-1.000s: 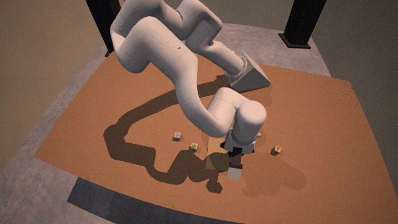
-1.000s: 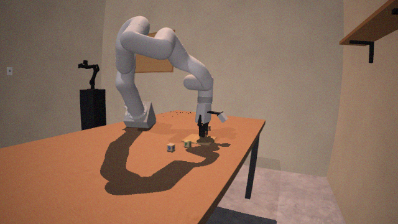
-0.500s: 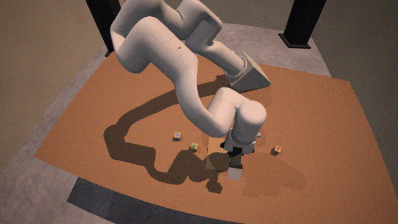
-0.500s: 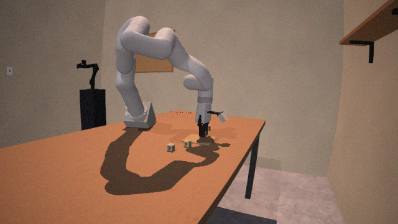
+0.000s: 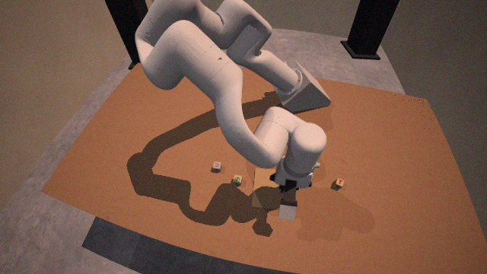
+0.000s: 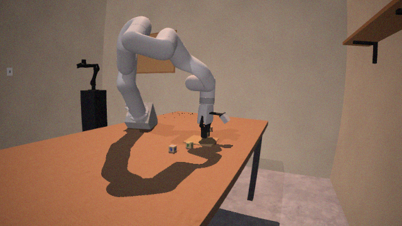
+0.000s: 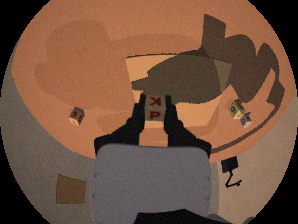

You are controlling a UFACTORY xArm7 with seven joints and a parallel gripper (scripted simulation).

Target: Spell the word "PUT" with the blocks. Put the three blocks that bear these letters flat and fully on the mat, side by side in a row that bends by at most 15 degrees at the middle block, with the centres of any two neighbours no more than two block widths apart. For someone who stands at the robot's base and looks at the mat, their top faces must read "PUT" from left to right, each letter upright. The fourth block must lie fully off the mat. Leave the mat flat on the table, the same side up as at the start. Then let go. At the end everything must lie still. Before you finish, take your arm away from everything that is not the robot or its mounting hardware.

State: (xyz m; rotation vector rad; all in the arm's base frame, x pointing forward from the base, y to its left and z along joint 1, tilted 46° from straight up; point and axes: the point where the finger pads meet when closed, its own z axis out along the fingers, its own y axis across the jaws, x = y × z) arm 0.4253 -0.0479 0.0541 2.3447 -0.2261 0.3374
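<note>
My gripper is now 10 mm above the P block. Also, from my hand: T block: 180 mm to the left, 20 mm below; tan mat: 40 mm to the right, 30 mm below, 10 mm behind.
</note>
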